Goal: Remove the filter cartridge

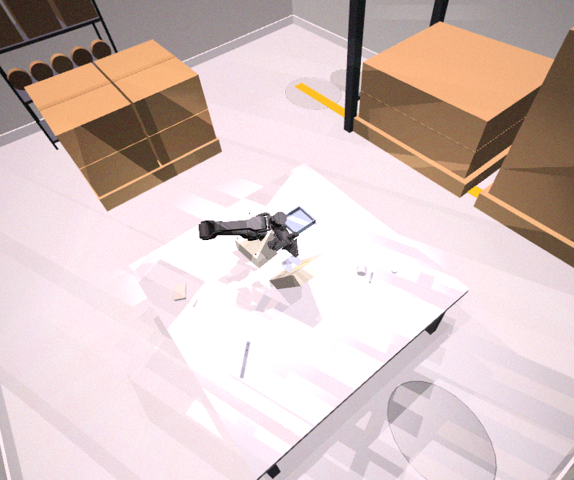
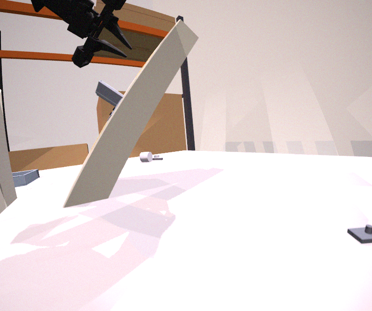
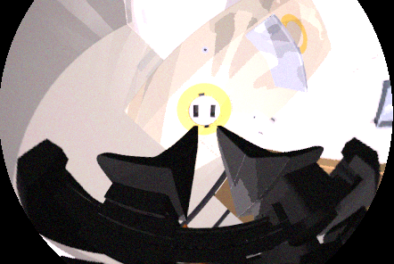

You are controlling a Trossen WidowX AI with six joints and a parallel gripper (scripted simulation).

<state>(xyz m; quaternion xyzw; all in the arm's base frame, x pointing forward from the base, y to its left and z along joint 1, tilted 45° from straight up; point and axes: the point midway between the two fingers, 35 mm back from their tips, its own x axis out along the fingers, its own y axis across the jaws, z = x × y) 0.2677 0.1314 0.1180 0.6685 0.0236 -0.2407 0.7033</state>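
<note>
Now: the filter cartridge 50 mm ahead of my gripper tip and 40 mm below it. Round my gripper tip: tray (390 mm behind, 300 mm below, 270 mm to the left); then small disc (460 mm to the left, 300 mm below, 210 mm ahead).
</note>
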